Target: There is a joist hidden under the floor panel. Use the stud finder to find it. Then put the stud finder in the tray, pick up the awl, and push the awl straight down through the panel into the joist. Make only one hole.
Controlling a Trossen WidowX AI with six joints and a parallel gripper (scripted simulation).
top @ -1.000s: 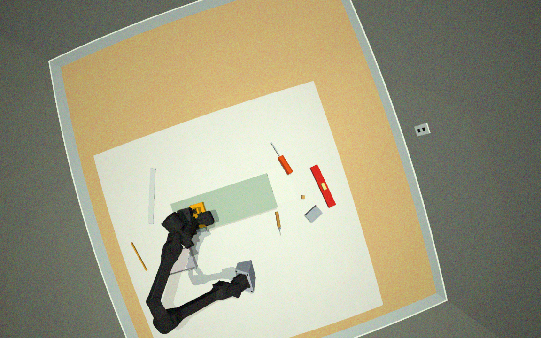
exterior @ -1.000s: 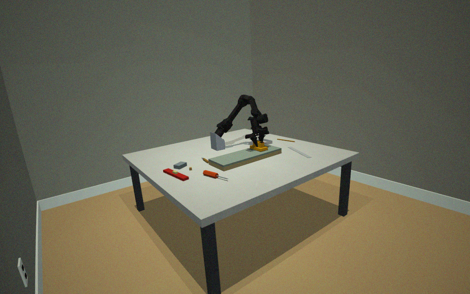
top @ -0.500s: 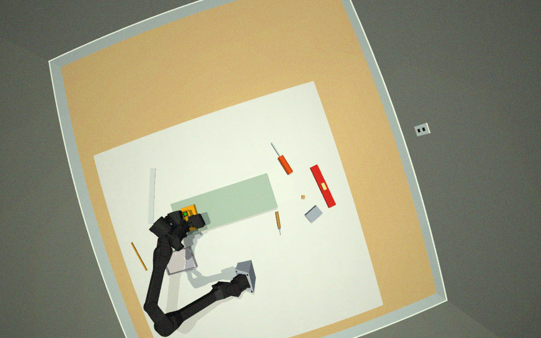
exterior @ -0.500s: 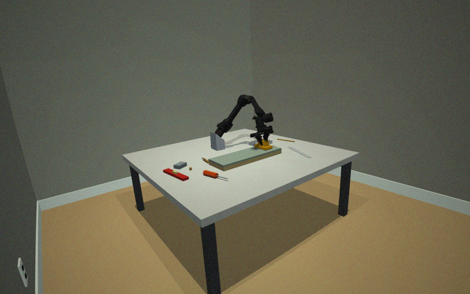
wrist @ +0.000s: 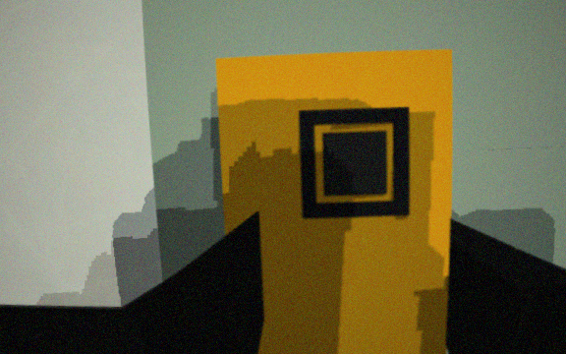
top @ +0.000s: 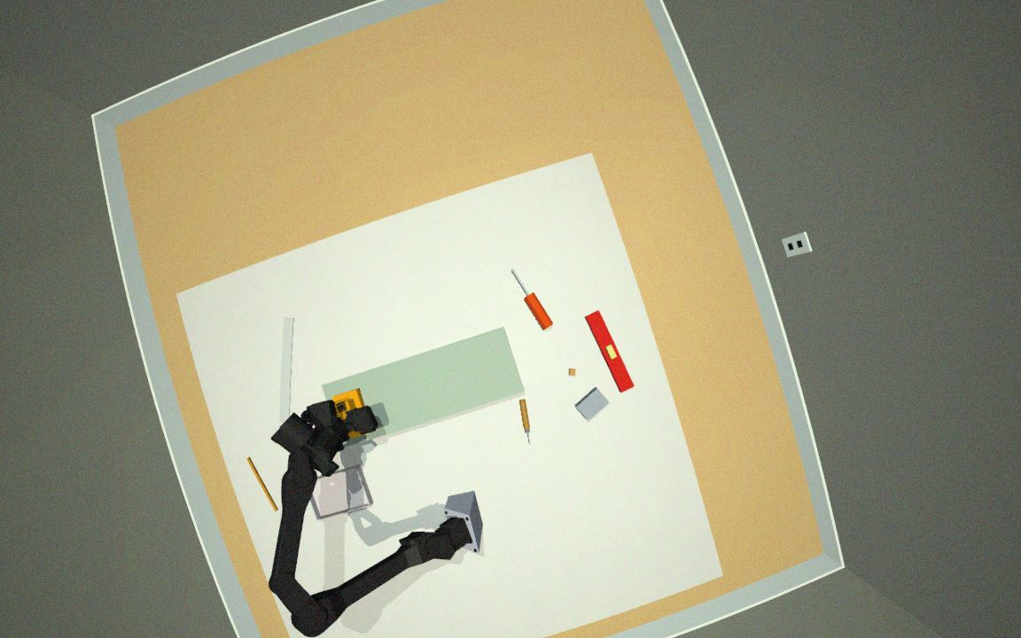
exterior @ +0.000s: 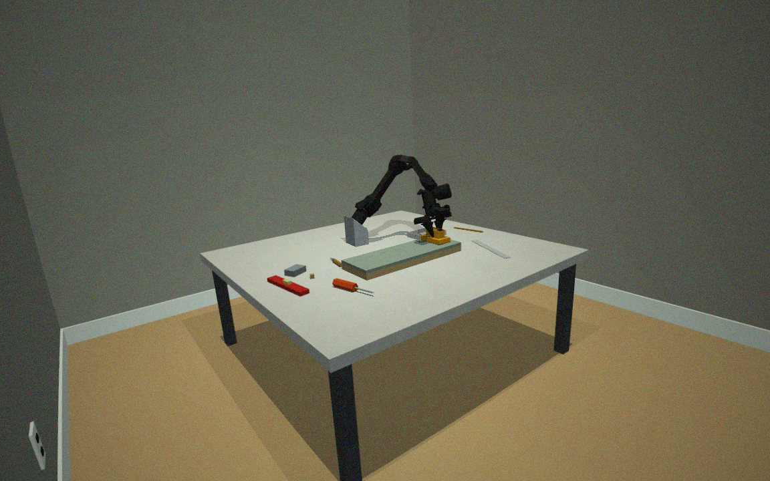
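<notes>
Now: the grey tray 21 cm behind my gripper tip, 15 cm to the left of it and 5 cm below it. The rest, counted from my gripper tip: yellow stud finder 1 cm ahead, 2 cm above; then pencil 11 cm behind, 36 cm to the left, 6 cm below; then ruler 17 cm ahead, 16 cm to the left, 6 cm below.
</notes>
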